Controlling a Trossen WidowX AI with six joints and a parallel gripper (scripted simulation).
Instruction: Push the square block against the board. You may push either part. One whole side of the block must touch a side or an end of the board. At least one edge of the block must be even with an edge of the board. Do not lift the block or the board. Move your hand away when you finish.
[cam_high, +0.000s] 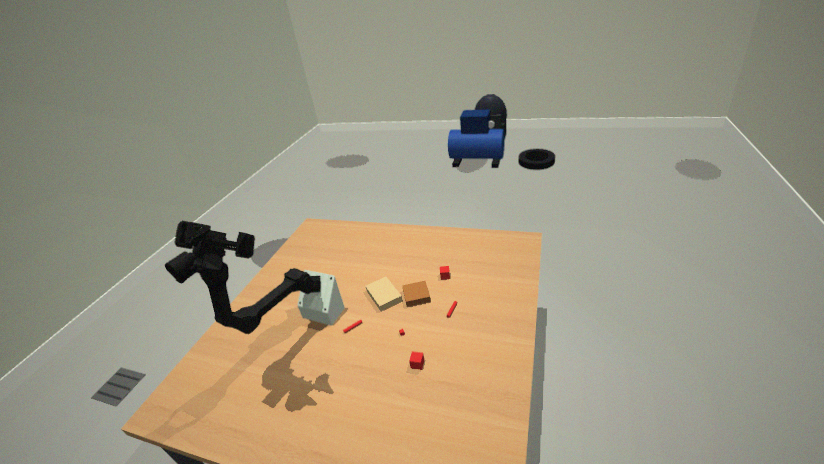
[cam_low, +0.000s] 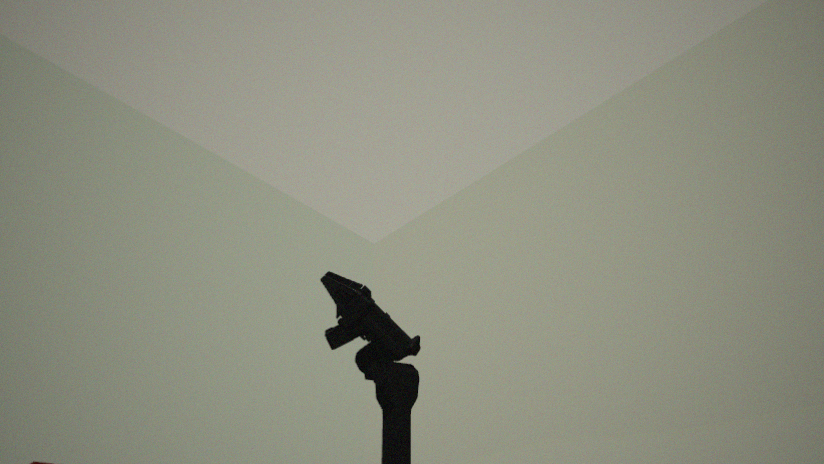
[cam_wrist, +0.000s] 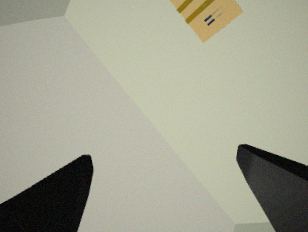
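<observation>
My gripper tip is now 26 cm short of the tiny red piece, 30 cm to the right of it and 66 cm above it. From my gripper tip the other things lie so: brown square block (26 cm ahead, 50 cm to the left, 65 cm below); then pale board (12 cm ahead, 48 cm to the left, 65 cm below).
</observation>
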